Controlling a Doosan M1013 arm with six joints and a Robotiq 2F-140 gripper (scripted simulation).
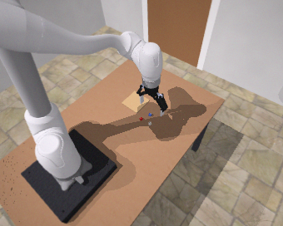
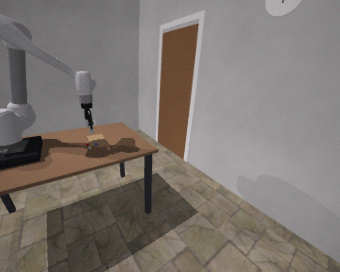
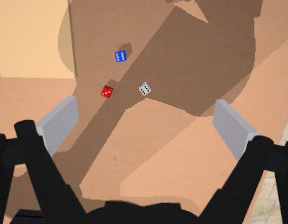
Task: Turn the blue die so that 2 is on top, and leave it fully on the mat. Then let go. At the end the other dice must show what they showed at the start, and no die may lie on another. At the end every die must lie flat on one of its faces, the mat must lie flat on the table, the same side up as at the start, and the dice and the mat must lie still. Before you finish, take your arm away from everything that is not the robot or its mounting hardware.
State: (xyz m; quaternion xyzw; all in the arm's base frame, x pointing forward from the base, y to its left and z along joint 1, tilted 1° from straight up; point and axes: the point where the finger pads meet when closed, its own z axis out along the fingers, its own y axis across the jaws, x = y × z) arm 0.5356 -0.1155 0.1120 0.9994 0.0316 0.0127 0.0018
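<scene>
Right now the white die is 150 mm below my hand and 20 mm behind it. From my hand the other things lie so: blue die (150 mm below, 50 mm to the left, 30 mm ahead); red die (150 mm below, 70 mm to the left, 30 mm behind); tan mat (200 mm to the left, 160 mm below, 50 mm ahead).
</scene>
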